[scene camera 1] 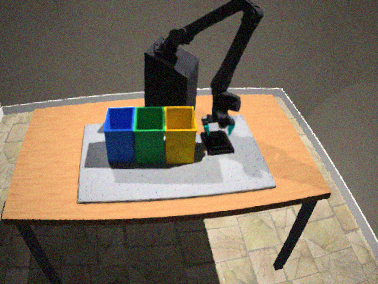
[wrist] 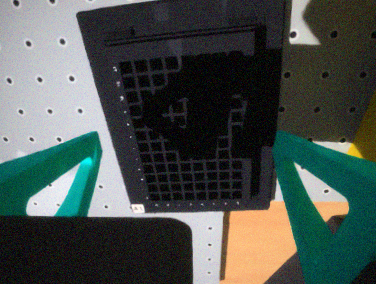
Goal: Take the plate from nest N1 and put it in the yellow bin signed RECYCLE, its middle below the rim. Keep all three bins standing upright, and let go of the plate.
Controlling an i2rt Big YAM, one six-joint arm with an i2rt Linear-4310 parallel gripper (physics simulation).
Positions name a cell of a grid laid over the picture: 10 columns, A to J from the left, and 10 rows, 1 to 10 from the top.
Scene:
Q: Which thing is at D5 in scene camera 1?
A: A blue bin.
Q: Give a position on a yellow bin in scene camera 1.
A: At E5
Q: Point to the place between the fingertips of my gripper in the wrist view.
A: E5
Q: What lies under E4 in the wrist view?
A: A black plate.

